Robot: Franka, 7 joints.
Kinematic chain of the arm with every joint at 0, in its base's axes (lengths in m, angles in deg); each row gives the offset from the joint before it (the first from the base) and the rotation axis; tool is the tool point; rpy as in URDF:
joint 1: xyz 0 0 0.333 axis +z
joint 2: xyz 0 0 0 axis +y
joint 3: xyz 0 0 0.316 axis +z
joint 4: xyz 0.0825 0 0 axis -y
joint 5: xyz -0.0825 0 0.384 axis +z
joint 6: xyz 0 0 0 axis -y
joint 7: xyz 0.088 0 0 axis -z
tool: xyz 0 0 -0.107 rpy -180 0 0
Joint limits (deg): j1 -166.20..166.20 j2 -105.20..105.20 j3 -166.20..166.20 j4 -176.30..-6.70 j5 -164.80..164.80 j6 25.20..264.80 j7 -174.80..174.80
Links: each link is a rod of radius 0.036 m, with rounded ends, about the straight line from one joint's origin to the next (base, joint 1, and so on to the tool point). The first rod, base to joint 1, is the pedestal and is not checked.
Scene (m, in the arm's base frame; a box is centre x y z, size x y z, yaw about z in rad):
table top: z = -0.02
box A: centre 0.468 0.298 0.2 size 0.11 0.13 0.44 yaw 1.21
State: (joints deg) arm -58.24 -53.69 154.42 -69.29 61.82 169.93 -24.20
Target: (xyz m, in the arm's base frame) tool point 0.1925 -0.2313 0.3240
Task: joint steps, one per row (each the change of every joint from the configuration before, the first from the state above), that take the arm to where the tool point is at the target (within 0.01 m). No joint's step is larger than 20 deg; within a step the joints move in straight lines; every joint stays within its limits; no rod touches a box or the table.
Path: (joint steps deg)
1: -16.72 6.03 -4.94 1.30 0.48 -6.99 3.66
2: -16.71 6.03 -4.94 1.30 0.47 -6.99 3.66
3: -16.72 6.03 -4.94 1.30 0.48 -6.99 3.66
4: -16.71 6.02 -4.95 1.30 0.47 -6.99 3.66
5: -16.72 6.03 -4.94 1.29 0.48 -6.99 3.66
6: 3.08 -4.05 -0.43 -17.68 0.15 18.78 -2.66
7: 3.07 -4.06 -0.44 -17.69 0.15 18.78 -2.66
8: 3.08 -4.06 -0.43 -17.69 0.15 18.78 -2.66
9: 3.07 -4.05 -0.44 -17.69 0.16 18.77 -2.66
10: 3.08 -4.06 -0.43 -17.69 0.15 18.78 -2.66
11: 6.46 -13.19 -7.09 -7.26 4.93 -17.42 -1.66
12: 6.46 -13.19 -7.08 -7.26 4.93 -17.42 -1.67
13: 6.46 -13.19 -7.09 -7.27 4.93 -17.43 -1.67

